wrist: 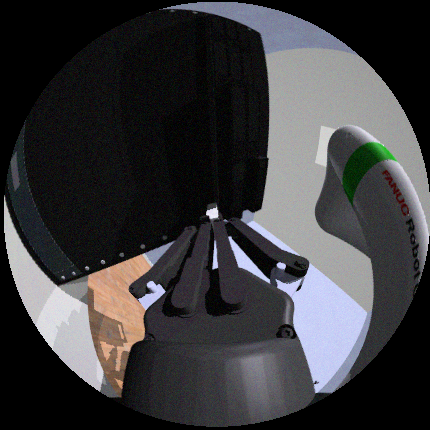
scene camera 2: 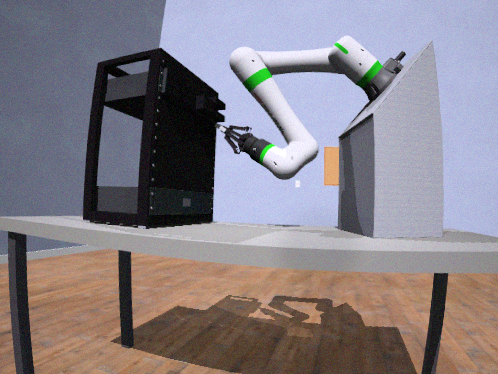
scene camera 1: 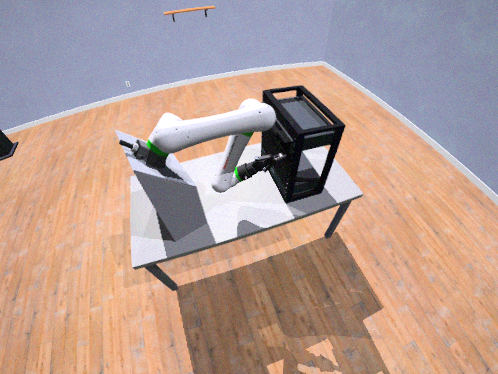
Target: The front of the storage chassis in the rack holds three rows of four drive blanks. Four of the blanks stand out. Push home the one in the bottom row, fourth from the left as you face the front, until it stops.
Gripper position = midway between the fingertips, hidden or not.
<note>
In view: the gripper (wrist: 213, 210) and a black rack (scene camera 2: 179, 111).
The black rack also shows in the wrist view (wrist: 175, 117) and in scene camera 1 (scene camera 1: 299, 126).
</note>
